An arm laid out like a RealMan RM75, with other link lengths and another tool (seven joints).
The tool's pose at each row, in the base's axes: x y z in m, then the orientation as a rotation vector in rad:
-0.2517 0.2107 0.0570 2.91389 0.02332 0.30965
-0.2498 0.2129 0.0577 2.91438 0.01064 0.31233
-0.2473 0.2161 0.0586 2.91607 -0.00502 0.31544
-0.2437 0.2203 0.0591 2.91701 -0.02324 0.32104
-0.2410 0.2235 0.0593 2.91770 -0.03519 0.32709
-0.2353 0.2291 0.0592 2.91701 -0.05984 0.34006
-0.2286 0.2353 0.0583 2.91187 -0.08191 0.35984
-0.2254 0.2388 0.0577 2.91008 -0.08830 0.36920
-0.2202 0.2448 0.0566 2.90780 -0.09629 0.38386
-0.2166 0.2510 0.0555 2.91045 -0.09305 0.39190
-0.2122 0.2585 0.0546 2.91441 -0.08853 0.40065
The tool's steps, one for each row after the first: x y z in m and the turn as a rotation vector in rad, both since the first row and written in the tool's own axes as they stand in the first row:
0.0021 -0.0020 -0.0007 -0.00024 0.00086 0.00877
0.0048 -0.0050 -0.0017 0.00059 0.00172 0.01970
0.0086 -0.0090 -0.0023 0.00084 0.00412 0.03246
0.0114 -0.0121 -0.0026 0.00137 0.00728 0.04104
0.0172 -0.0176 -0.0025 0.00059 0.01426 0.05858
0.0238 -0.0239 -0.0015 -0.00350 0.02631 0.07459
0.0269 -0.0275 -0.0010 -0.00453 0.03225 0.07950
0.0320 -0.0336 -0.0001 -0.00546 0.04168 0.08589
0.0355 -0.0399 0.0005 -0.00176 0.04709 0.08457
0.0399 -0.0475 0.0007 0.00339 0.05295 0.08256

